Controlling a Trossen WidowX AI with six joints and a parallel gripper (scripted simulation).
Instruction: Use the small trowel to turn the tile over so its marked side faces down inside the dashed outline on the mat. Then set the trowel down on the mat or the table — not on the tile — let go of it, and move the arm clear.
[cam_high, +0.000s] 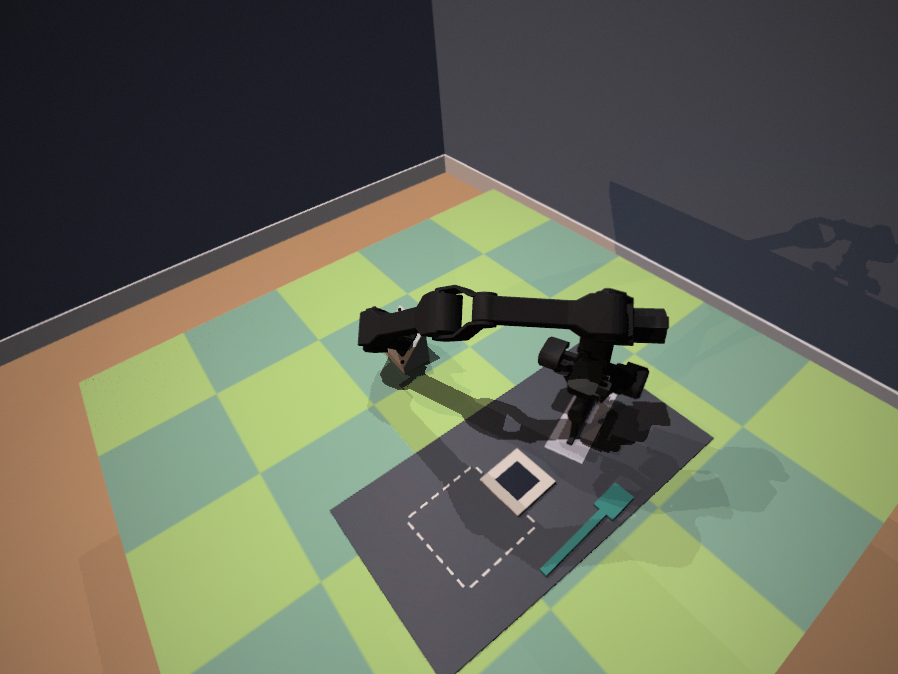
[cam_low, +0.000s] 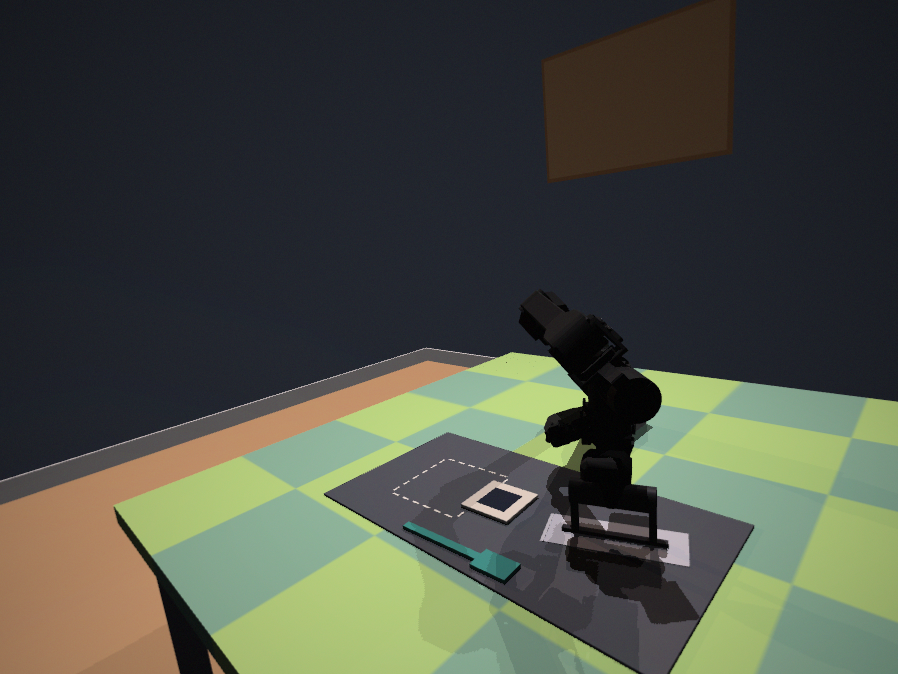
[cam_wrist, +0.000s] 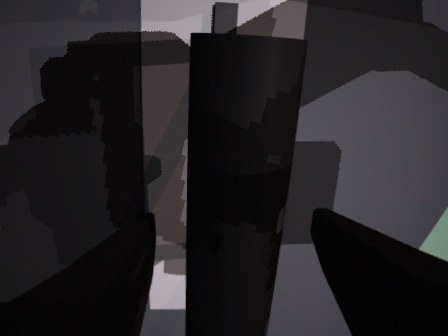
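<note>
Now: the dark mat 17 cm to the right of my gripper tip, 9 cm below it and 4 cm ahead of it. Round my gripper tip: tile (19 cm to the right, 6 cm below, 4 cm ahead); teal trowel (17 cm ahead, 14 cm to the right, 6 cm below).
</note>
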